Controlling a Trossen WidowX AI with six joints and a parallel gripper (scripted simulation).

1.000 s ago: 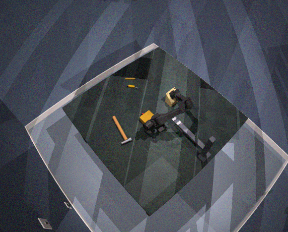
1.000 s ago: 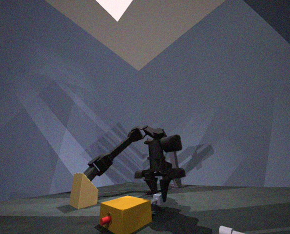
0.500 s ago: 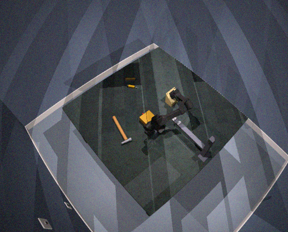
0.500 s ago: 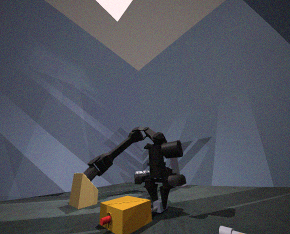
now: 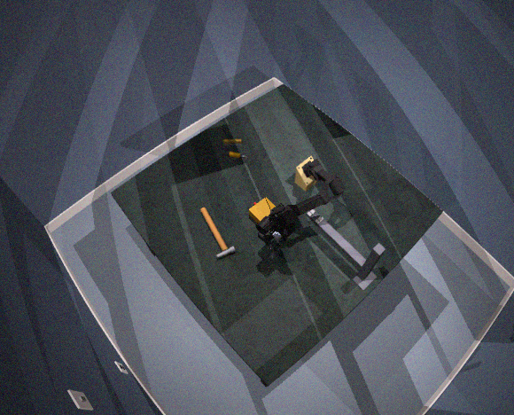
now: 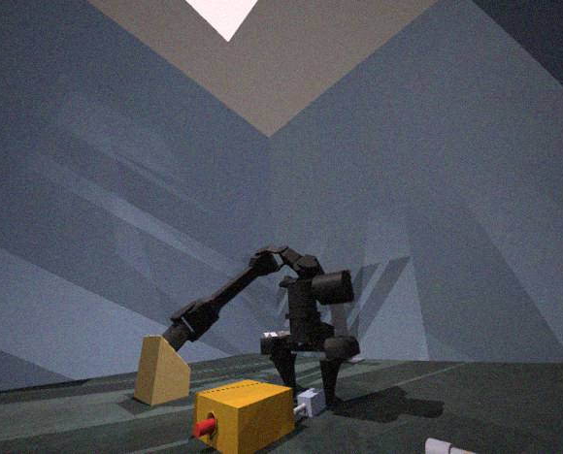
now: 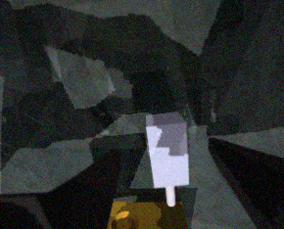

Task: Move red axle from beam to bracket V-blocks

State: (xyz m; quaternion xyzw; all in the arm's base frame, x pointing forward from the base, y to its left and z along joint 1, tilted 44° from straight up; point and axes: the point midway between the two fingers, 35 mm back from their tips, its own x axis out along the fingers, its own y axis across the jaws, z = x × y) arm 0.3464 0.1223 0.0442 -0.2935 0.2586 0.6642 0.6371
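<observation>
The small grey block is 2 cm to the right of my gripper tip. Also, from my gripper tip: yellow beam 12 cm to the right, 4 cm behind, 1 cm above.
</observation>
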